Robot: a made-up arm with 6 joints.
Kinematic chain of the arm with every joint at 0, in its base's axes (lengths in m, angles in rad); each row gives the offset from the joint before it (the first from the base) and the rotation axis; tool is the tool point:
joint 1: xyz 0 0 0.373 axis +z
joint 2: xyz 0.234 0 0 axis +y
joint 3: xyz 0 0 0.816 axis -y
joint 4: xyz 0 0 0.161 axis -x
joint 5: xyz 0.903 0 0 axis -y
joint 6: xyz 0.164 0 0 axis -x
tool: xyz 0 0 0
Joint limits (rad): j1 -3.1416..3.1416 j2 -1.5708..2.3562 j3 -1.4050..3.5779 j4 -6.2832..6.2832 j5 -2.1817..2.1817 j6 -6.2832..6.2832
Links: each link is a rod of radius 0.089 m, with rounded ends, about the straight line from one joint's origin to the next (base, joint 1, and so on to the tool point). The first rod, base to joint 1, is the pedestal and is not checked.
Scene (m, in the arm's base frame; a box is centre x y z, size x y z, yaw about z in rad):
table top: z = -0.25
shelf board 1: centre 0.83 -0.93 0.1 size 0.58 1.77 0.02 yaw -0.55
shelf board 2: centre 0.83 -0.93 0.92 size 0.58 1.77 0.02 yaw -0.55
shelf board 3: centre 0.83 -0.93 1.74 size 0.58 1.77 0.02 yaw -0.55
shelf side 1: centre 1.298 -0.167 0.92 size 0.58 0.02 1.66 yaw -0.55
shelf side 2: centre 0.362 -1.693 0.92 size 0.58 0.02 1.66 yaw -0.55
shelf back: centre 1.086 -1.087 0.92 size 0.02 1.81 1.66 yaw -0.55
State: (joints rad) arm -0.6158 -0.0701 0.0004 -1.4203 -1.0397 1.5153
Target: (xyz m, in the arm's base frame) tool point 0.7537 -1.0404 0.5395
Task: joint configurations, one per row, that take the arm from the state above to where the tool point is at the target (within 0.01 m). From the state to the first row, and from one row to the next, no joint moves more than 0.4 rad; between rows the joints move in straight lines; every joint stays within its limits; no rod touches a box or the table.
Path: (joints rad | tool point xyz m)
1: -0.6478 -0.3585 -0.1913 -1.3753 -1.1148 1.5153 | 0.7947 -0.4202 1.4300
2: -0.6797 -0.6469 -0.3831 -1.3304 -1.1899 1.5153 | 0.5909 -0.2874 1.3959
3: -0.3742 -0.6261 0.0125 -1.3878 -1.2920 1.5153 | 0.4646 -0.0159 1.7056
4: -0.0686 -0.6053 0.4081 -1.4453 -1.3940 1.5153 | 0.1538 0.1500 1.9093
5: 0.2369 -0.5845 0.8037 -1.5028 -1.4961 1.5153 | -0.2302 0.1123 1.9808
6: 0.5424 -0.5637 1.1993 -1.5603 -1.5981 1.5153 | -0.5385 -0.1332 1.9143
7: 0.8479 -0.5429 1.5949 -1.6177 -1.7002 1.5153 | -0.6533 -0.4950 1.7249
8: 1.1535 -0.5221 1.9905 -1.6752 -1.8022 1.5153 | -0.5412 -0.8290 1.4458
9: 1.4590 -0.5013 2.3861 -1.7327 -1.9043 1.5153 | -0.2666 -1.0035 1.1222
10: 1.7645 -0.4804 2.7817 -1.7901 -2.0063 1.5153 | 0.0400 -0.9578 0.8045
11: 2.0701 -0.4596 3.1773 -1.8476 -2.1084 1.5153 | 0.2419 -0.7266 0.5395
12: 2.1526 -0.6362 2.8722 -1.8163 -2.0314 1.5153 | 0.4058 -0.8763 0.5480
13: 2.2351 -0.8127 2.5671 -1.7849 -1.9545 1.5153 | 0.5801 -0.9819 0.5476
14: 2.3177 -0.9893 2.2620 -1.7536 -1.8776 1.5153 | 0.7537 -1.0404 0.5395

